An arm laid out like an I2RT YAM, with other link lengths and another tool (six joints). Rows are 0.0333 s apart.
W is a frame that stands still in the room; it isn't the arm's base.
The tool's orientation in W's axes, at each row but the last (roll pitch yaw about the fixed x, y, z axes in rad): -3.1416 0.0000 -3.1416; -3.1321 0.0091 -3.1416; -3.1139 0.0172 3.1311; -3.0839 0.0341 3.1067; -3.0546 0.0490 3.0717; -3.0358 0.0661 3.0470; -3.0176 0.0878 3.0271; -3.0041 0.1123 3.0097; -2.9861 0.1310 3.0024; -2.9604 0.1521 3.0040; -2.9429 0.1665 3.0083
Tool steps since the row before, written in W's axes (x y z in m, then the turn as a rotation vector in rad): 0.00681 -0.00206 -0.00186 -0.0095 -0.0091 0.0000; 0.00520 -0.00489 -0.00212 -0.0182 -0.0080 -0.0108; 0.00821 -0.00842 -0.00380 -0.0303 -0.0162 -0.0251; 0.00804 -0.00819 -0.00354 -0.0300 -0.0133 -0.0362; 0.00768 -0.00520 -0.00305 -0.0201 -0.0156 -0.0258; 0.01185 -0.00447 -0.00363 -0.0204 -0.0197 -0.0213; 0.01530 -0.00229 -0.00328 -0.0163 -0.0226 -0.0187; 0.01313 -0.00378 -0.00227 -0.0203 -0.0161 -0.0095; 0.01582 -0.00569 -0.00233 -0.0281 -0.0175 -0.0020; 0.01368 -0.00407 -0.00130 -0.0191 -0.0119 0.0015; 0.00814 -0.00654 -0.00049 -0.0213 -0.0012 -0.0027
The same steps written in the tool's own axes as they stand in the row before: -0.00681 -0.00206 0.00186 0.0095 -0.0091 0.0000; -0.00518 -0.00487 0.00221 0.0183 -0.0079 0.0107; -0.00823 -0.00822 0.00417 0.0306 -0.0158 0.0250; -0.00820 -0.00767 0.00427 0.0307 -0.0123 0.0359; -0.00787 -0.00433 0.00383 0.0202 -0.0147 0.0262; -0.01195 -0.00284 0.00476 0.0198 -0.0193 0.0222; -0.01511 0.00005 0.00465 0.0152 -0.0220 0.0203; -0.01317 -0.00148 0.00401 0.0190 -0.0174 0.0099; -0.01601 -0.00271 0.00494 0.0254 -0.0212 0.0020; -0.01375 -0.00150 0.00376 0.0169 -0.0149 -0.0014; -0.00873 -0.00491 0.00299 0.0211 -0.0041 0.0000
